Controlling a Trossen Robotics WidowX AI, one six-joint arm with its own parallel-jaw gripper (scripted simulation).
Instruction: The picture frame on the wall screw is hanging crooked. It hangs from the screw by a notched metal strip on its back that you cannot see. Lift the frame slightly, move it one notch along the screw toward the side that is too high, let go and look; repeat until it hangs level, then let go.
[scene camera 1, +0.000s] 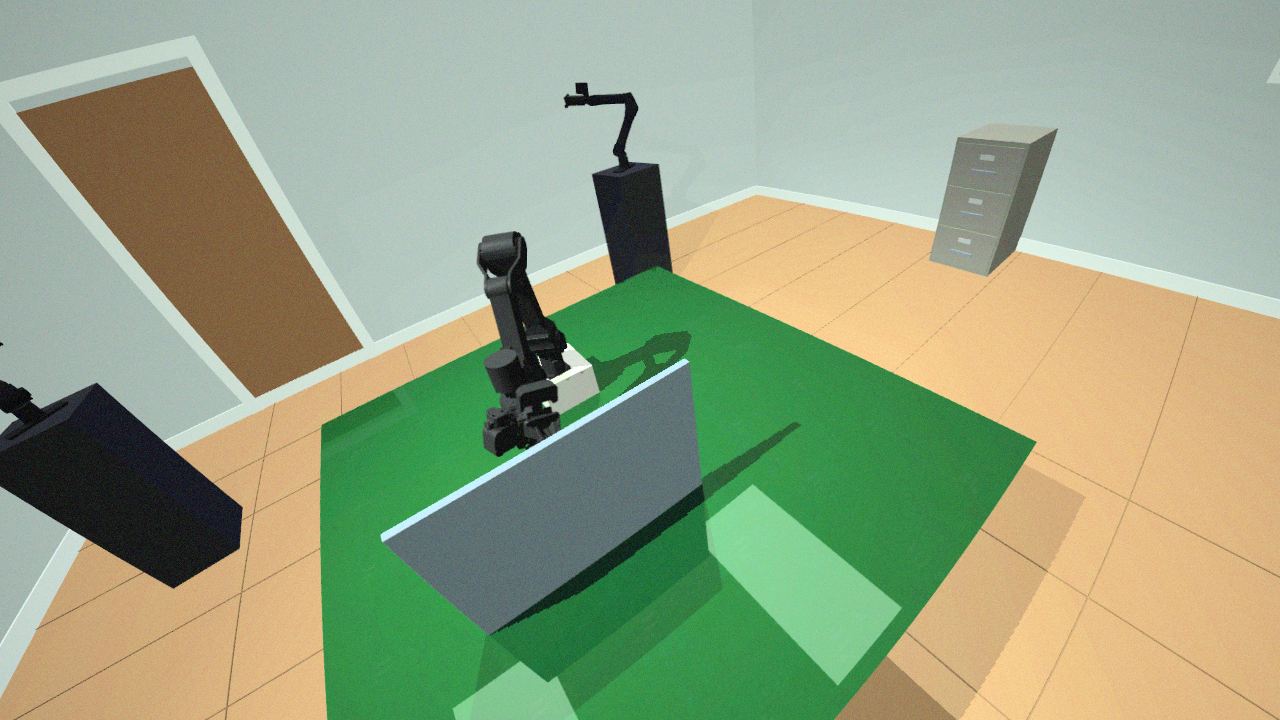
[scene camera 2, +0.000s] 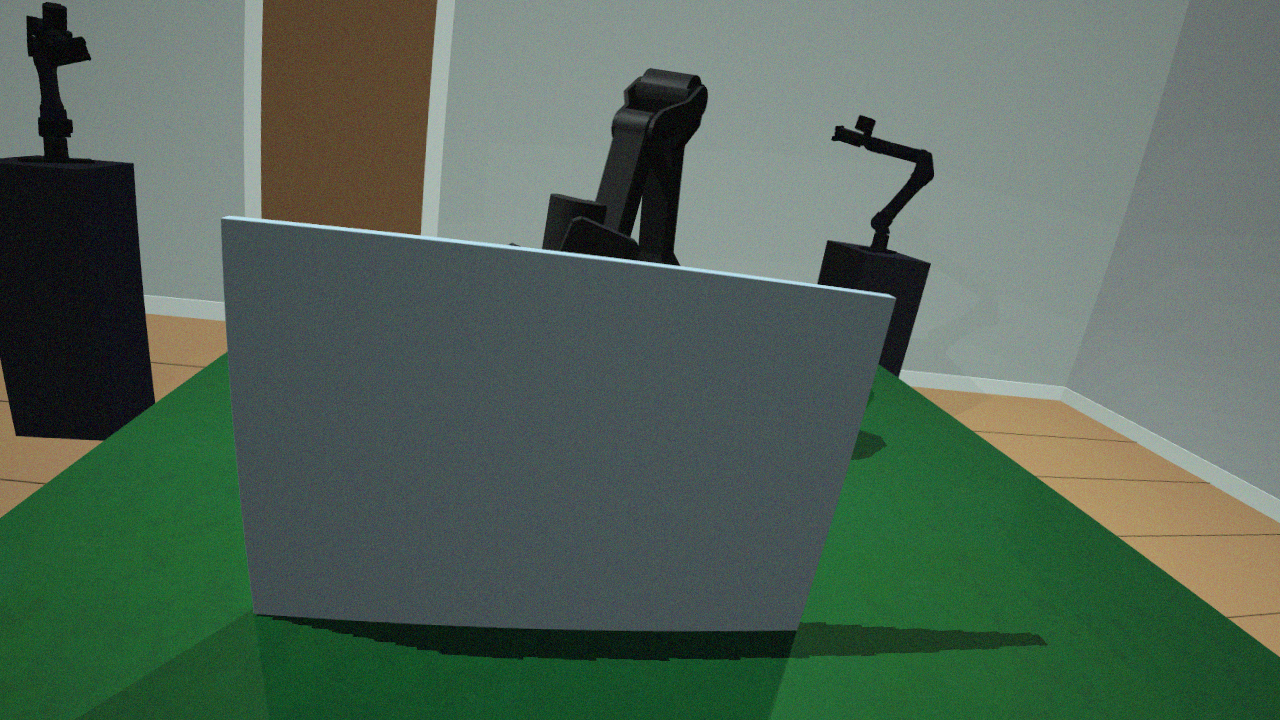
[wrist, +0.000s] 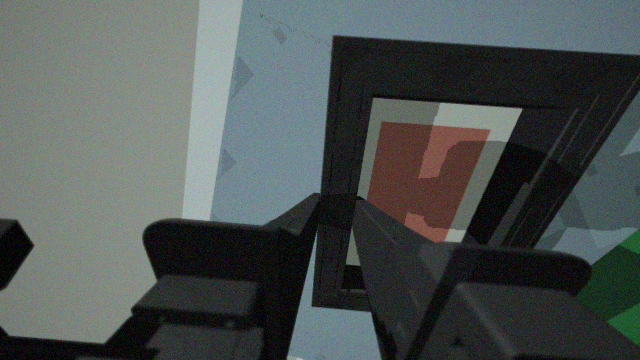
Note:
My gripper (scene camera 1: 561, 464) holds a dark picture frame (wrist: 482, 144). I also see a wall panel (scene camera 2: 432, 431).
My gripper is seen too in the wrist view (wrist: 335, 201). The wall panel also shows in scene camera 1 (scene camera 1: 494, 548) and in the wrist view (wrist: 271, 156). Scene camera 1 misses the dark picture frame, which is hidden by the wall panel. Scene camera 2 does not show the dark picture frame, which is hidden by the wall panel.

